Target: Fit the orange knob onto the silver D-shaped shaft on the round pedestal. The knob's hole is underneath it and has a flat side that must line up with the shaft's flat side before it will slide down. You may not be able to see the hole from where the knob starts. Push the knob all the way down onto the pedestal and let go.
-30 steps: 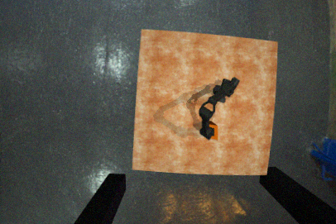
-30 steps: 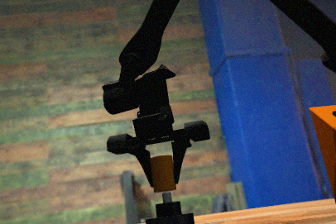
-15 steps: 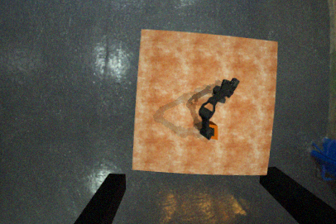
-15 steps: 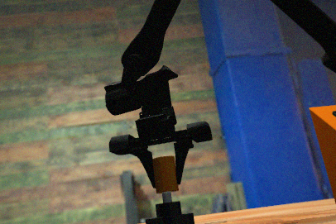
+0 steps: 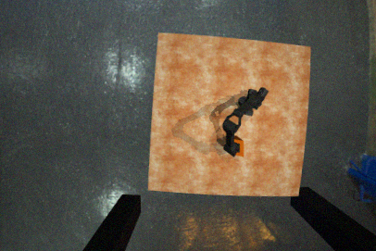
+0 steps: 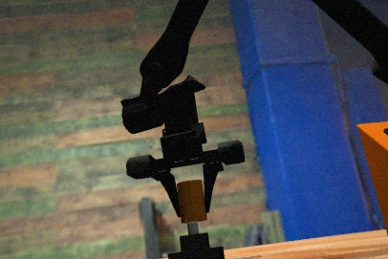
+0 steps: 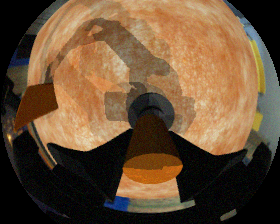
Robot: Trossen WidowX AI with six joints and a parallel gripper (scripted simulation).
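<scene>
Right now my gripper tip is 4 cm above the dark round pedestal. Round my gripper tip: orange knob (3 cm above).
</scene>
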